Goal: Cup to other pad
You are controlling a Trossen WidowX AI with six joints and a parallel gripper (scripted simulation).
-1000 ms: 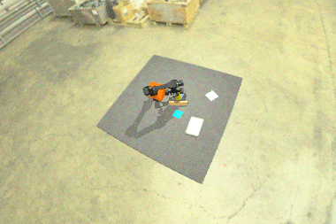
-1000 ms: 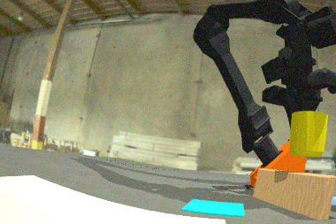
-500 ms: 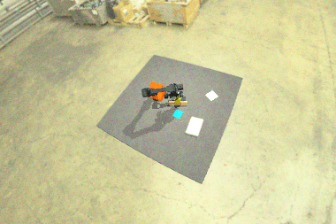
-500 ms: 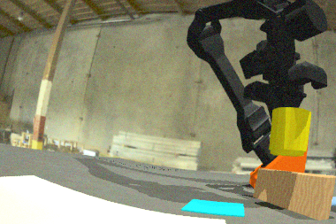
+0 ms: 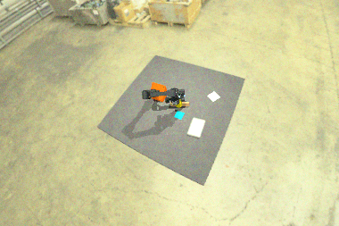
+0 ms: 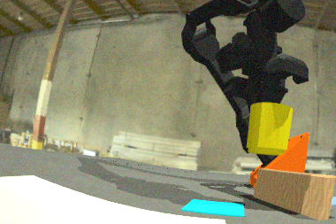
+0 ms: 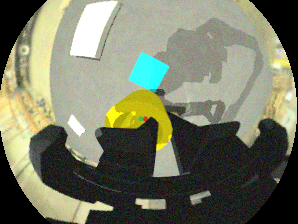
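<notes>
Now: gripper tip 5 cm short of the cyan pad, 5 cm to the left of it and 12 cm above it. Round my gripper tip: light blue pad (3 cm behind, 18 cm to the left, 12 cm below); then wooden block (1 cm ahead, 6 cm to the left, 10 cm below); then yellow cup (2 cm ahead, 1 cm to the left).
</notes>
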